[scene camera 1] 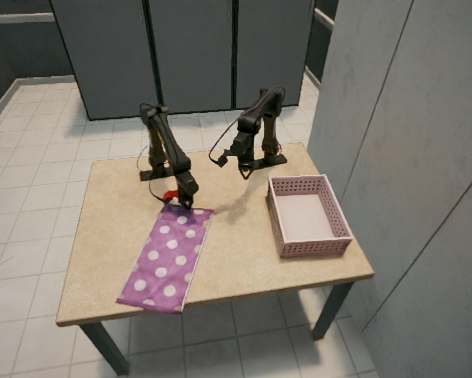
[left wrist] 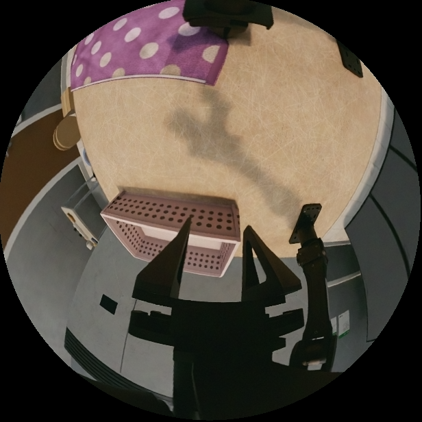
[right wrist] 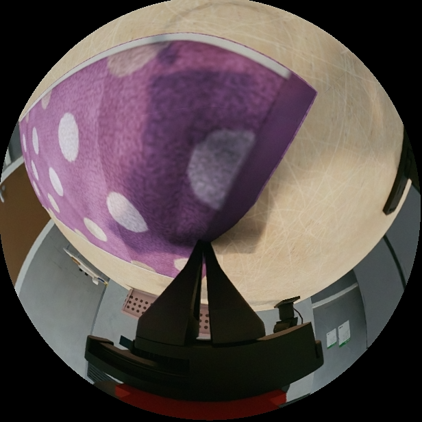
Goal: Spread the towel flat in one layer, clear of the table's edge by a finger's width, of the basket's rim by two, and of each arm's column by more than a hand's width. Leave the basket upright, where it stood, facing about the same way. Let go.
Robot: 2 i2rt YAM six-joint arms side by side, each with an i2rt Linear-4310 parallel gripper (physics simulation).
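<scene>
The purple towel with white dots (scene camera 1: 172, 244) (left wrist: 132, 60) (right wrist: 125, 150) lies as a long, narrow strip; its layers cannot be counted. Its near right corner reaches slightly past the table's front edge. My right gripper (scene camera 1: 187, 206) (right wrist: 203, 244) is shut on the towel's far edge, low over the table; the cloth draws in at the fingertips. My left gripper (scene camera 1: 245, 174) (left wrist: 218, 225) is part open and empty, raised above the table left of the basket. The pink basket (scene camera 1: 315, 247) (left wrist: 170, 212) (right wrist: 137, 302) stands upright at the right, apart from the towel.
The wooden table (scene camera 1: 235, 265) (left wrist: 150, 125) (right wrist: 325, 200) carries both arm columns at its back edge, the left arm's column (scene camera 1: 270, 136) and the right arm's column (scene camera 1: 156, 150). A grey wall (scene camera 1: 400, 125) rises beside the table at the right. Dark cabinets (scene camera 1: 195, 55) stand behind.
</scene>
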